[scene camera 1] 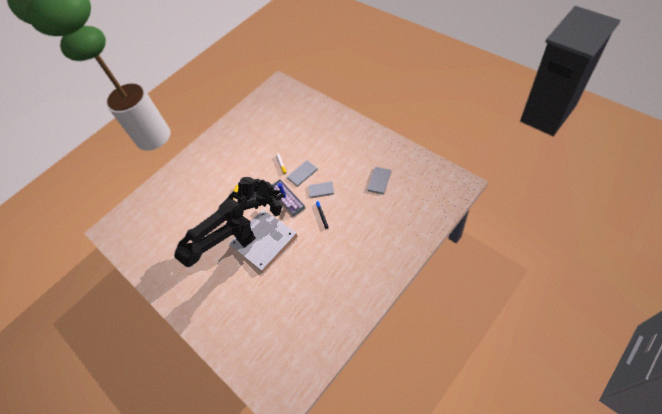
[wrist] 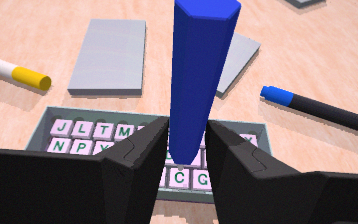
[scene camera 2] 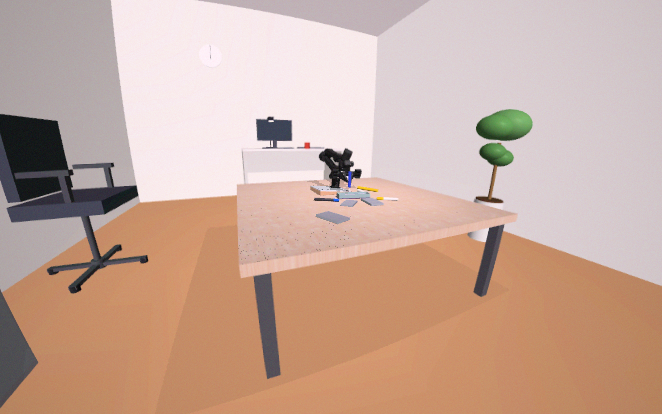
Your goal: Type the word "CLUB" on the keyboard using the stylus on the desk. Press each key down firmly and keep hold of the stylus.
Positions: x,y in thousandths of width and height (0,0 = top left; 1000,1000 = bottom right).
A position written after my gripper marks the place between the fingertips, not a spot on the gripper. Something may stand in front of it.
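Observation:
My gripper (scene camera 1: 427,465), visible. Wrist view too: gripper (wrist: 524,565).

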